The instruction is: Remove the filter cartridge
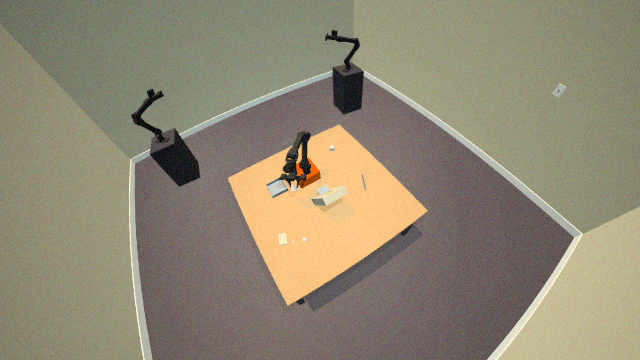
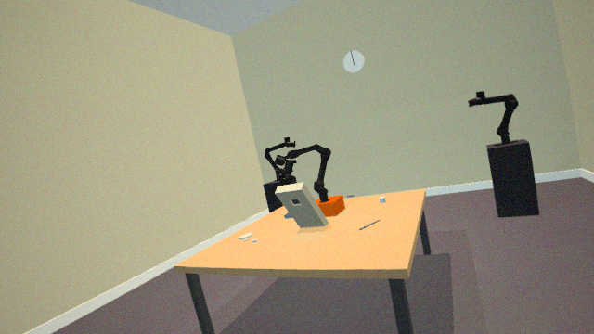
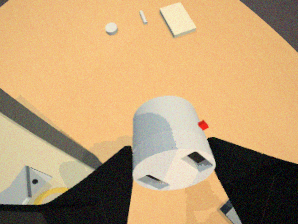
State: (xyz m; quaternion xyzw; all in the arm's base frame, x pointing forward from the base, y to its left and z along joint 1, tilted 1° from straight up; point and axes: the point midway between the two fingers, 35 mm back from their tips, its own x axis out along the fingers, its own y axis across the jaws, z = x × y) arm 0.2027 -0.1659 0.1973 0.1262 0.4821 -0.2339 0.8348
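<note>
Now: the blue-grey tray 25 cm behind my gripper tip, 11 cm to the right of it and 25 cm below it. Also, from my gripper tip: pale card (22 cm ahead, 23 cm to the right, 25 cm below); round filter cartridge (right at my gripper tip); grey service panel (12 cm ahead, 21 cm to the left, 11 cm below).
</note>
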